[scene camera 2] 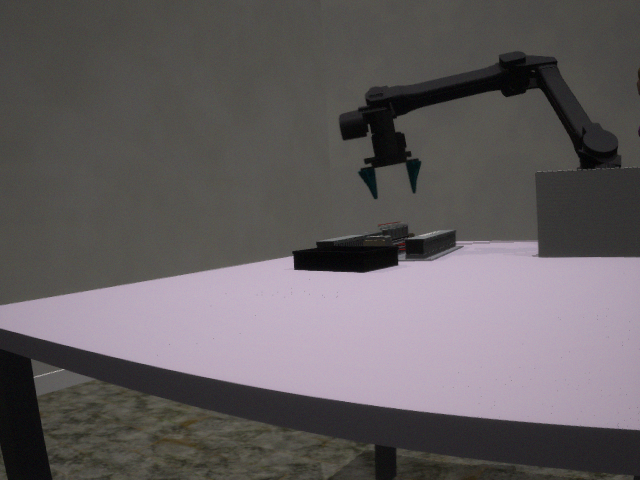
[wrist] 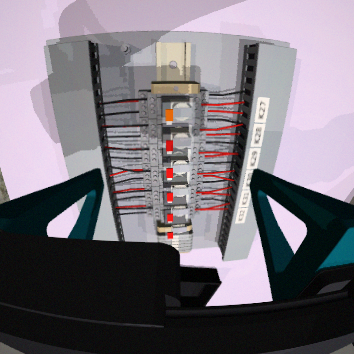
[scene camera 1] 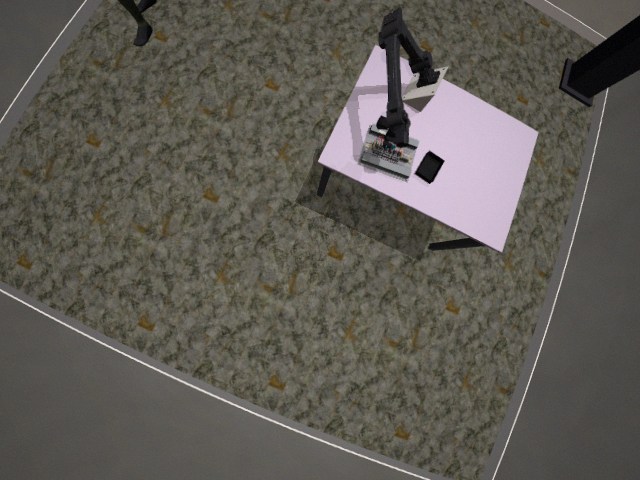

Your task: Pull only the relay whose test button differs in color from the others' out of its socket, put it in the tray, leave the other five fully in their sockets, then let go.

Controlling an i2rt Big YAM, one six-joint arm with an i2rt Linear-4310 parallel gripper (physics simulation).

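Where they show: gripper, fingertip midpoint: [scene camera 2: 395, 196] [wrist: 176, 176] [scene camera 1: 386, 139]; arm's base, origin of the base link: [scene camera 2: 605, 202] [scene camera 1: 428, 80].
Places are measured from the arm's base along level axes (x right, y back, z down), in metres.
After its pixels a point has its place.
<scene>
In the wrist view the relay with the orange test button [wrist: 169, 115] {y -0.507, x 0.119, z 0.030 m} sits at the far end of the row, in its socket beside label K27. The other relays, such as the one with a red button [wrist: 169, 145] {y -0.504, x 0.092, z 0.030 m} next to it, stand in a line toward the gripper. My gripper [wrist: 176, 176] {y -0.504, x 0.097, z -0.032 m} [scene camera 2: 394, 195] {y -0.504, x 0.097, z -0.032 m} is open and empty, its teal fingers high above the relay row and pointing down, one on each side of the row. The black tray [scene camera 1: 438, 175] {y -0.502, x -0.276, z 0.066 m} [scene camera 2: 330, 260] {y -0.463, x -0.281, z 0.080 m} stands on the table beside the relay panel [scene camera 1: 365, 160] {y -0.620, x 0.148, z 0.058 m}; part of it shows at the bottom of the wrist view.
Grey wire ducts [wrist: 75, 115] {y -0.595, x 0.107, z 0.057 m} [wrist: 268, 120] {y -0.400, x 0.120, z 0.057 m} run along both sides of the relay row, with red and black wires between. A tan end stop [wrist: 175, 88] {y -0.501, x 0.138, z 0.059 m} stands beyond the orange-button relay. The arm's grey base block [scene camera 2: 586, 214] {y -0.036, x -0.058, z 0.020 m} stands on the pink table [scene camera 1: 480, 155] {y -0.215, x -0.518, z 0.100 m} [scene camera 2: 310, 330] {y -0.231, x -0.705, z 0.100 m}.
</scene>
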